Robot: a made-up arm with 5 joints. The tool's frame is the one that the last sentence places.
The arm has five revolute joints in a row. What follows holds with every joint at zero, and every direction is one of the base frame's. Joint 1 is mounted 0.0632 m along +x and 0.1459 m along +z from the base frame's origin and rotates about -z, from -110 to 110 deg. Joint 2 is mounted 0.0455 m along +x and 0.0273 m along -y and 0.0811 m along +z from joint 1 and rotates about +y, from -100 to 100 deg. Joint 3 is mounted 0.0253 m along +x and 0.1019 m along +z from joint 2 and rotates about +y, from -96.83 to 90.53 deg. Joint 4 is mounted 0.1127 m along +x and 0.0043 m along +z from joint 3 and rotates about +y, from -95 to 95 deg. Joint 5 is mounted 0.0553 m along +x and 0.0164 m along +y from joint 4 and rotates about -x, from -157.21 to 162.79 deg. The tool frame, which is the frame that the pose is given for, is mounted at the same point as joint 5; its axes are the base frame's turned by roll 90, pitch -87.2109 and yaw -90 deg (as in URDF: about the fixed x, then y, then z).
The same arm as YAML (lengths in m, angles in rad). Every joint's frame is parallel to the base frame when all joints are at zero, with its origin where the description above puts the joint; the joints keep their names.
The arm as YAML. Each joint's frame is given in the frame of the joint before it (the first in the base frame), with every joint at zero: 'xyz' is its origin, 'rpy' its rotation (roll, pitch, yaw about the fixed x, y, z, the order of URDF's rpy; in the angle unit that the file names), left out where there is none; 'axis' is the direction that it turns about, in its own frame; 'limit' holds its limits. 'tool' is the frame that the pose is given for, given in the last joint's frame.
units:
  length: m
  angle: rad
joints:
  - name: joint 1
    type: revolute
    origin:
      xyz: [0.0632, 0.0, 0.1459]
    axis: "-z"
    limit:
      lower: -1.9199
      upper: 1.9199
  - name: joint 2
    type: revolute
    origin:
      xyz: [0.0455, -0.0273, 0.0811]
    axis: "+y"
    limit:
      lower: -1.7453
      upper: 1.7453
  - name: joint 3
    type: revolute
    origin:
      xyz: [0.0253, 0.0, 0.1019]
    axis: "+y"
    limit:
      lower: -1.69
      upper: 1.58
  - name: joint 4
    type: revolute
    origin:
      xyz: [0.1127, 0.0, 0.0043]
    axis: "+y"
    limit:
      lower: -1.6581
      upper: 1.6581
  - name: joint 5
    type: revolute
    origin:
      xyz: [0.0553, 0.0164, 0.0]
    axis: "-x"
    limit:
      lower: -2.7438
      upper: 2.8412
tool:
  origin:
    xyz: [0.0, 0.0, 0.0]
    rpy: [1.5708, -1.5221, -1.5708]

